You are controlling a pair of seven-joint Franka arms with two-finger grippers.
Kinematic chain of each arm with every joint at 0, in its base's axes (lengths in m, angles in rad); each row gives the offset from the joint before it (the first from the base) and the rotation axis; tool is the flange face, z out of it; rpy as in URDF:
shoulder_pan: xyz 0 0 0.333 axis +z
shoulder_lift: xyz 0 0 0 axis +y
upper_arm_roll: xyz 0 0 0.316 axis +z
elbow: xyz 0.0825 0 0 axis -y
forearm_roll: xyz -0.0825 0 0.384 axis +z
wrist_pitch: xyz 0 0 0 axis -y
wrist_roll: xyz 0.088 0 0 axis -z
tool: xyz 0 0 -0.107 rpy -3.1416 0 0
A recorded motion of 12 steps. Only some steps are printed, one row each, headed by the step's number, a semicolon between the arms.
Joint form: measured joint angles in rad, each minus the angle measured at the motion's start. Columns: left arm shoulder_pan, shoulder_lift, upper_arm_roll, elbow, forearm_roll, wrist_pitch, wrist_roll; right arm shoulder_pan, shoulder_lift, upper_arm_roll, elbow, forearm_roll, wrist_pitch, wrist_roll.
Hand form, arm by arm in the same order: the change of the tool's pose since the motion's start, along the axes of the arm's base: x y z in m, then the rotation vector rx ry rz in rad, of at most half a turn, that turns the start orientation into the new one. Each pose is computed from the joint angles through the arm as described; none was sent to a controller.
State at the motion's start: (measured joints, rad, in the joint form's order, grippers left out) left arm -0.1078 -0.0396 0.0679 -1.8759 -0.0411 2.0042 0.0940; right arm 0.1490 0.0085 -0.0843 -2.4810 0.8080 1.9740 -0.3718
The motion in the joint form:
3: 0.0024 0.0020 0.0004 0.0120 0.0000 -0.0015 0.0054; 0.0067 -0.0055 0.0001 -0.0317 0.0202 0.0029 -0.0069
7: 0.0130 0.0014 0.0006 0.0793 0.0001 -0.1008 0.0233; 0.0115 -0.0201 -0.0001 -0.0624 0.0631 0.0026 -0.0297
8: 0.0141 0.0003 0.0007 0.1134 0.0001 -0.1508 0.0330; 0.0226 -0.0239 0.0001 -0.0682 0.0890 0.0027 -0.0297
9: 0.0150 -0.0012 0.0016 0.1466 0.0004 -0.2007 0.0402; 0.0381 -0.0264 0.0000 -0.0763 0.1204 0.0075 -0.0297
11: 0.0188 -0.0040 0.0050 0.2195 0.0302 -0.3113 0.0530; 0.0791 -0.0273 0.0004 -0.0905 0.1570 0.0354 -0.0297
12: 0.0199 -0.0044 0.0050 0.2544 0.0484 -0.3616 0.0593; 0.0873 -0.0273 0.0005 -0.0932 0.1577 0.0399 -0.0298
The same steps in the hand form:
3: 0.0017 0.0015 0.0047 0.0007 -0.0088 -0.0025; -0.0113 0.0027 -0.0077 0.0113 0.0204 -0.0059
7: -0.0009 0.0073 0.0281 0.0036 0.0217 -0.0135; -0.0210 0.0058 -0.0106 0.0436 0.0234 -0.0205
8: -0.0032 0.0078 0.0405 0.0049 0.0361 -0.0240; -0.0229 0.0113 -0.0102 0.0586 0.0266 -0.0304
9: -0.0062 0.0088 0.0527 0.0060 0.0509 -0.0314; -0.0256 0.0180 -0.0109 0.0733 0.0305 -0.0429
11: -0.0143 0.0155 0.0788 0.0367 0.0852 -0.0416; -0.0309 0.0326 -0.0144 0.0756 0.0278 -0.0443
12: -0.0184 0.0180 0.0911 0.0555 0.1002 -0.0469; -0.0323 0.0353 -0.0153 0.0729 0.0277 -0.0386

